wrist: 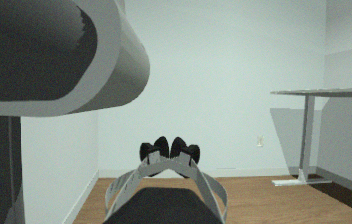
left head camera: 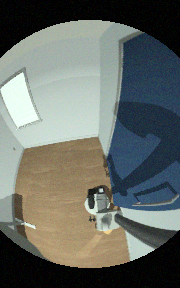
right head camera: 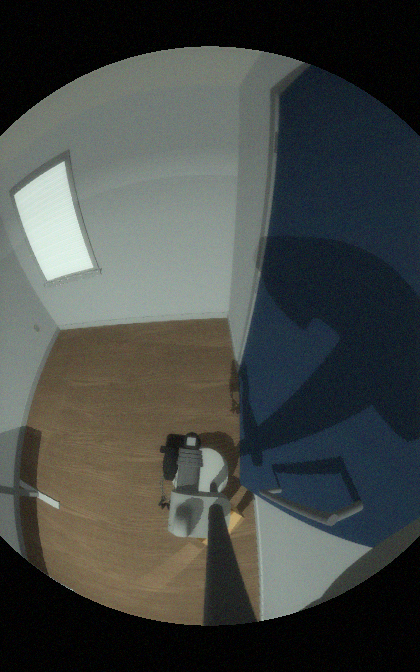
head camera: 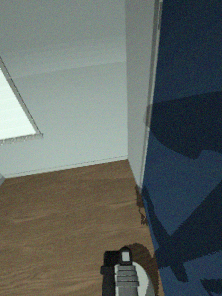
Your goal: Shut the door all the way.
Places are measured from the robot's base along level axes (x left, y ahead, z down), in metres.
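Pixels of known places: gripper, fingertip midpoint: point(wrist: 170, 149) point(left head camera: 92, 221) point(right head camera: 165, 509); robot's base at its link origin: point(left head camera: 96, 202) point(right head camera: 200, 471).
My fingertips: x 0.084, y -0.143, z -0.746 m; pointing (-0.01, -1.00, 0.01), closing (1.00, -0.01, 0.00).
Ahead of a thing's pixels: the offset from my fingertips to its middle. "pt": to the spot under its first point.
The blue door point(head camera: 192, 55) point(left head camera: 150, 75) point(right head camera: 350, 175) fills the right side of the head views, with the robot's dark shadows across it. Its grey bar handle @(pt dx -0.320, dy +0.133, dz -0.468 m) point(left head camera: 160, 202) point(right head camera: 302, 510) shows low on its face. Beside the door's bottom corner, a small yellow-lit floor patch @(pt dx -0.349, dy -0.202, dz +0.495 m) point(right head camera: 236, 521) shows between door and wall, so the door looks slightly ajar; the arm partly hides this spot. My gripper point(wrist: 170, 149) point(right head camera: 164, 503) point(left head camera: 92, 218) is shut with its black fingertips together and empty. It is over the floor, left of the door and apart from it. The door does not clearly show in the wrist view.
A bright window point(head camera: 11, 110) point(left head camera: 21, 100) point(right head camera: 55, 220) is in the far wall point(head camera: 80, 110). A desk point(wrist: 306, 135) stands at the right in the wrist view, and its white foot point(right head camera: 47, 500) shows at lower left in the right head view. A wall runs along the lower right.
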